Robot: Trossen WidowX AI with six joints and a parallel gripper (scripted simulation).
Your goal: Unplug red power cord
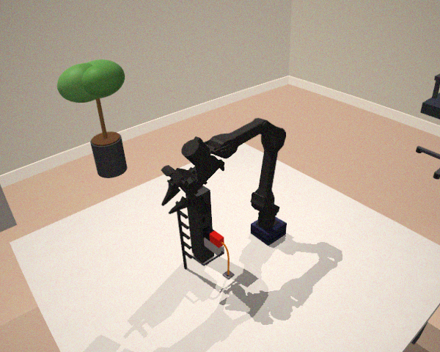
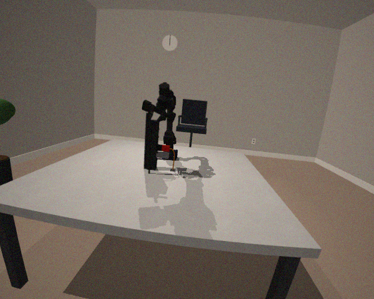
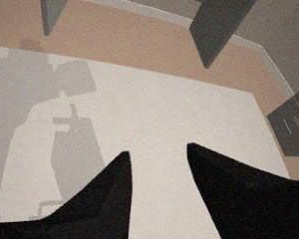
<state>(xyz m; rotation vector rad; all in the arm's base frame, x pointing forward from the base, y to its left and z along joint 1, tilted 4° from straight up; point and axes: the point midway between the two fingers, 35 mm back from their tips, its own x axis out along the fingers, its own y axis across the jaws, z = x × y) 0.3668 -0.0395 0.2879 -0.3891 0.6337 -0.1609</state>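
Right now my gripper tip is 160 mm above the red plug, 140 mm past it and 50 mm to the right of it.
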